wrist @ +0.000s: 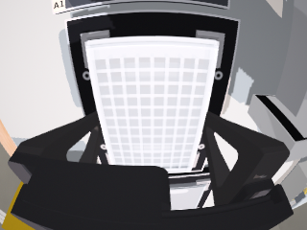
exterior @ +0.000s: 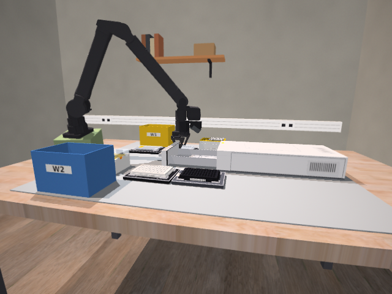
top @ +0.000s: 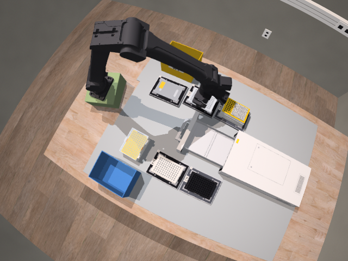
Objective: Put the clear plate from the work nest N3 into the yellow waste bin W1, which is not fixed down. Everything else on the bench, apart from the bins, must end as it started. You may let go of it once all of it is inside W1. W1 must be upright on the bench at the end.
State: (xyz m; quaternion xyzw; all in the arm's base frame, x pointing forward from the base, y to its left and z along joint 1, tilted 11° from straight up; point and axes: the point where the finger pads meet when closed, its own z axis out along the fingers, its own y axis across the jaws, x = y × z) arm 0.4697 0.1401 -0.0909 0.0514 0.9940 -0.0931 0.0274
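Now: the clear plate right at my hand. Round my hand: yellow tip box (16 cm ahead, 1 cm to the right, 4 cm above); black work nest N3 (1 cm below); label n1 (10 cm ahead, 1 cm below).
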